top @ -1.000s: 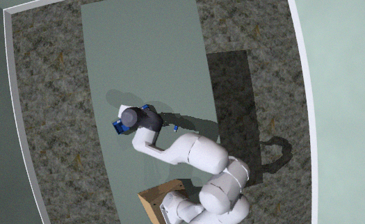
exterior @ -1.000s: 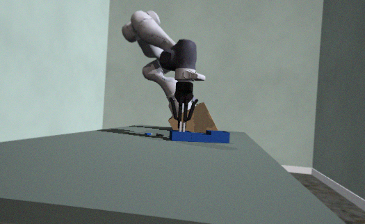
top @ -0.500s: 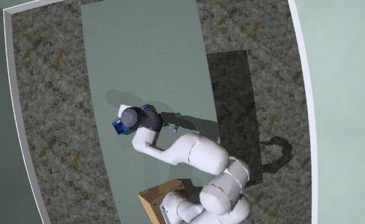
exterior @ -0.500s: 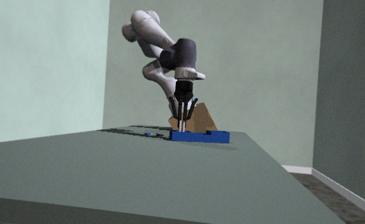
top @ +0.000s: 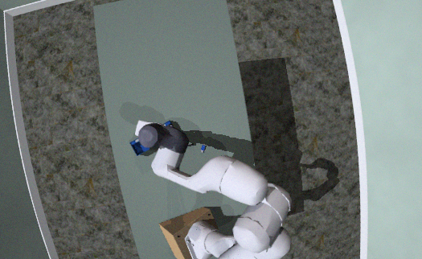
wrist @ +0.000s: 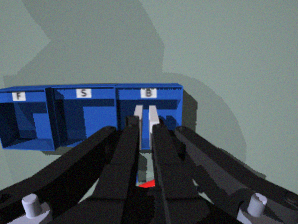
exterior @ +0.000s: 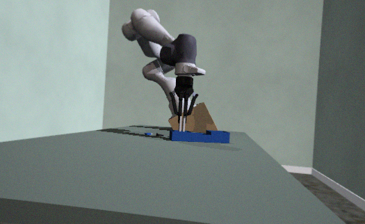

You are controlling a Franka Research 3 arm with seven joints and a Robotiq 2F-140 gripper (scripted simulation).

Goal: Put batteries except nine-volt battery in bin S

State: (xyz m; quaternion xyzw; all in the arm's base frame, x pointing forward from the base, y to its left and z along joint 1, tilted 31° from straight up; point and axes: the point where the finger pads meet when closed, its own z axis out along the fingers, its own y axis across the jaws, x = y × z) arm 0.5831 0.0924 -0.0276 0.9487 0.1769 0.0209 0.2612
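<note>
Right now the blue bin is 30 mm behind my hand, 70 mm to the left of it and 50 mm below it. From my hand the other things lie so: blue nine-volt battery 90 mm behind, 60 mm below; then red cylindrical battery 120 mm behind, 50 mm to the right, 60 mm below; then green item 160 mm behind, 60 mm below.
</note>
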